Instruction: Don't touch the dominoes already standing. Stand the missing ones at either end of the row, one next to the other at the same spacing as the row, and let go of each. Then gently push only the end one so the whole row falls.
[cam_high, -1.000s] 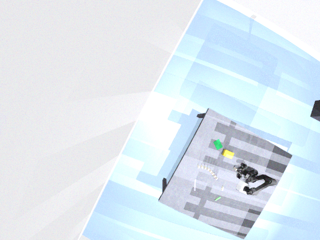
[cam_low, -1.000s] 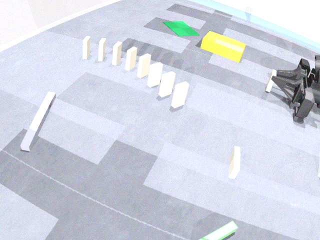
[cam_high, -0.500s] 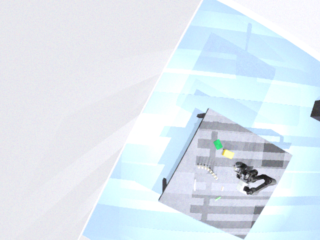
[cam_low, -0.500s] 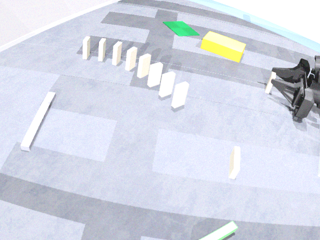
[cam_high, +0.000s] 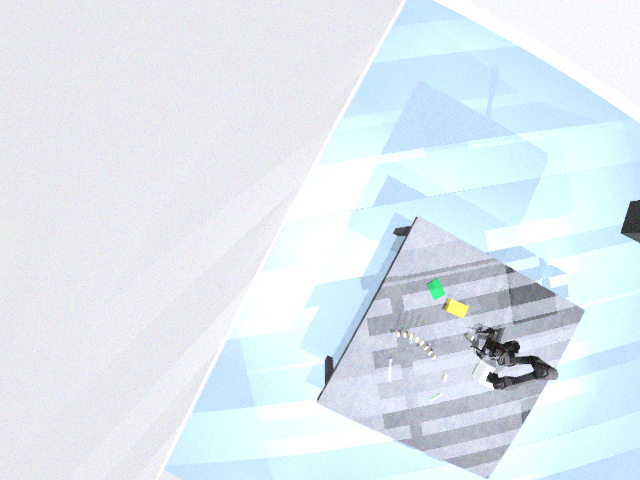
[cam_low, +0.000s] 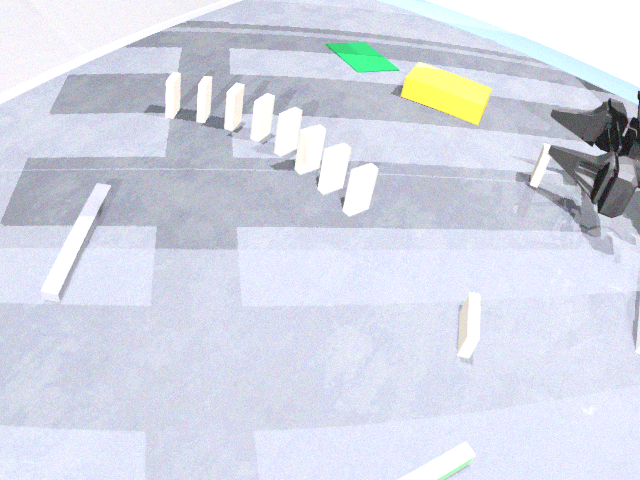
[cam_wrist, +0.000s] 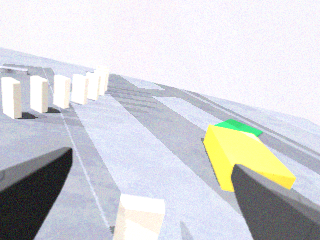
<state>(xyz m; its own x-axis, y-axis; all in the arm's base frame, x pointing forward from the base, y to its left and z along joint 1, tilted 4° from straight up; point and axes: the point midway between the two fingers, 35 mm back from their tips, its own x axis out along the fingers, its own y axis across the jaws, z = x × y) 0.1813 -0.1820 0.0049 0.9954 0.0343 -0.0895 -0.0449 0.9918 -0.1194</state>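
Right now the yellow block is 15 cm ahead of my gripper tip, 13 cm to the right of it and 6 cm below it. The rest, counted from my gripper tip: white flat bar: 37 cm to the left, 36 cm ahead, 7 cm below; pale green piece: 44 cm to the left, 7 cm below, 2 cm ahead; green patch: 30 cm ahead, 19 cm to the right, 7 cm below.
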